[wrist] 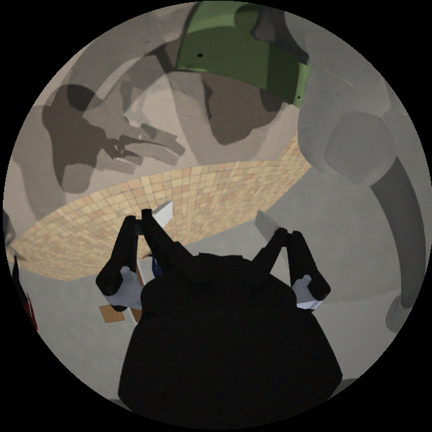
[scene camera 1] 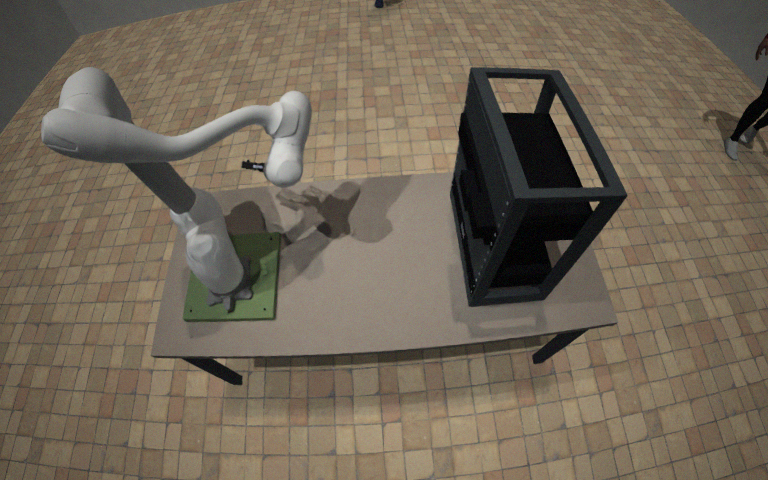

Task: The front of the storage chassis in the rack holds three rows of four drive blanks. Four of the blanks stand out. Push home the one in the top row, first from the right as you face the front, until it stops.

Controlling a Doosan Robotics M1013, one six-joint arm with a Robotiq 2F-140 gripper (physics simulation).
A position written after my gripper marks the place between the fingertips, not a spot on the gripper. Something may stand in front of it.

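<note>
My gripper (wrist: 214,212) is visible; a dark rack (scene camera 1: 514,186) is visible too.
</note>
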